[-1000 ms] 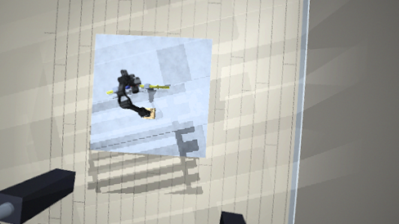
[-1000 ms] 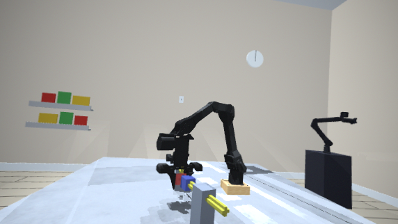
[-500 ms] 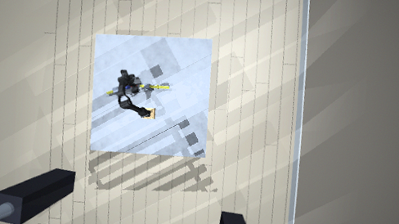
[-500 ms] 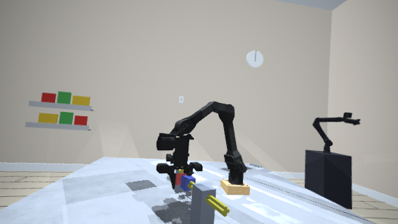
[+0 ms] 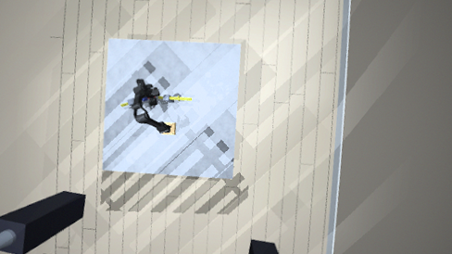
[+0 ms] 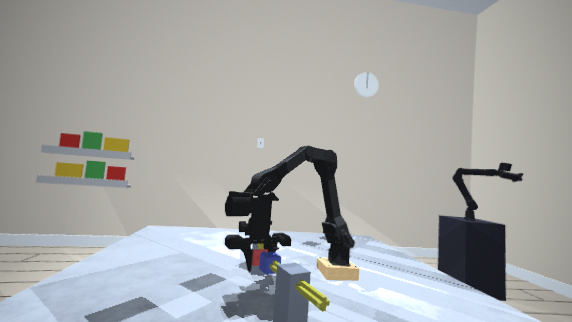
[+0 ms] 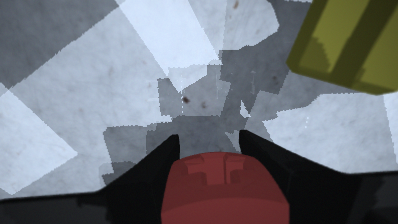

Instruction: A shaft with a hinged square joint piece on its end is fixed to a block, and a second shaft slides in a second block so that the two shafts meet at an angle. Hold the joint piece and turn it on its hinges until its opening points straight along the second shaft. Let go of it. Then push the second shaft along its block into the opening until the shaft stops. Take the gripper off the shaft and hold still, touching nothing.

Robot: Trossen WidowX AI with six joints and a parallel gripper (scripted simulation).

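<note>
Right now my gripper tip is 40 mm below the red joint piece, 20 mm to the right of it and 10 mm past it.
</note>
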